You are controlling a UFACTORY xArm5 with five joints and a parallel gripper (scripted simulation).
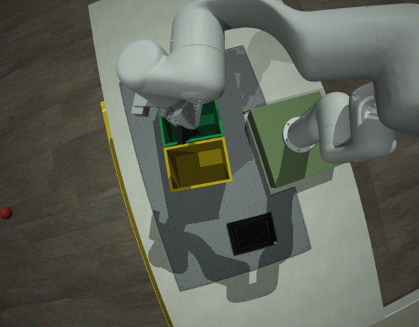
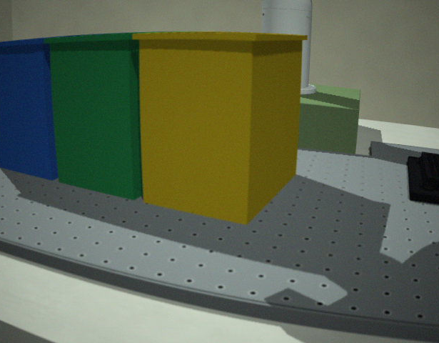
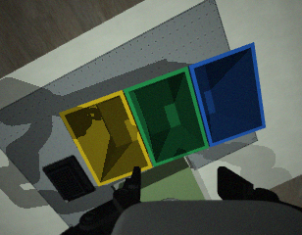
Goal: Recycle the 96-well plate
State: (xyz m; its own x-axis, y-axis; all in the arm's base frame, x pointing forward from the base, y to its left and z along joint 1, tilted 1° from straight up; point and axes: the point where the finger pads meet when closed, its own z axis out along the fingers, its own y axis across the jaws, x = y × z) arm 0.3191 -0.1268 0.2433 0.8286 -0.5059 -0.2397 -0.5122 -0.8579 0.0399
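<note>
The black 96-well plate lies 390 mm to the left of my hand, 300 mm below it and 40 mm behind it. Round my hand: green bin: 230 mm below, 30 mm to the right, 20 mm ahead; yellow bin: 230 mm below, 100 mm to the left, 50 mm ahead; blue bin: 230 mm below, 160 mm to the right.
</note>
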